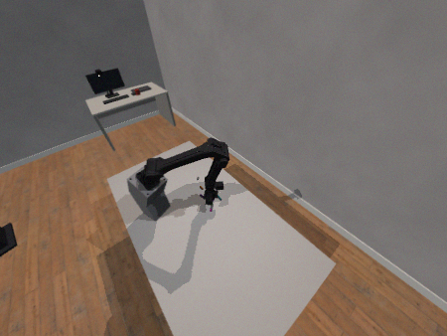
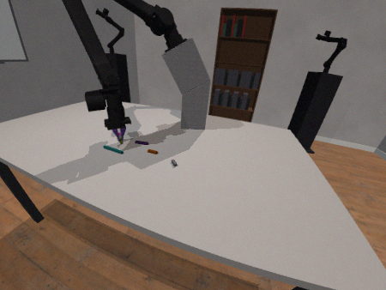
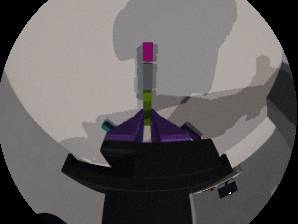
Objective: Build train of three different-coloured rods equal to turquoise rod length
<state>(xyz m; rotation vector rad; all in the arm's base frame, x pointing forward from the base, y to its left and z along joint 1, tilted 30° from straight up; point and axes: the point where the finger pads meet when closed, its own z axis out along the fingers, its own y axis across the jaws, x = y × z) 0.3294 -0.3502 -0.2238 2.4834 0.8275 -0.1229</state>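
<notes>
Now: the lime rod 1 cm behind my hand and 1 cm below it. Round my hand: purple rod: 1 cm behind, 10 cm to the left, 1 cm below; then turquoise rod: 7 cm ahead, 1 cm below; then magenta rod: 6 cm behind, 4 cm to the right, 1 cm below.
</notes>
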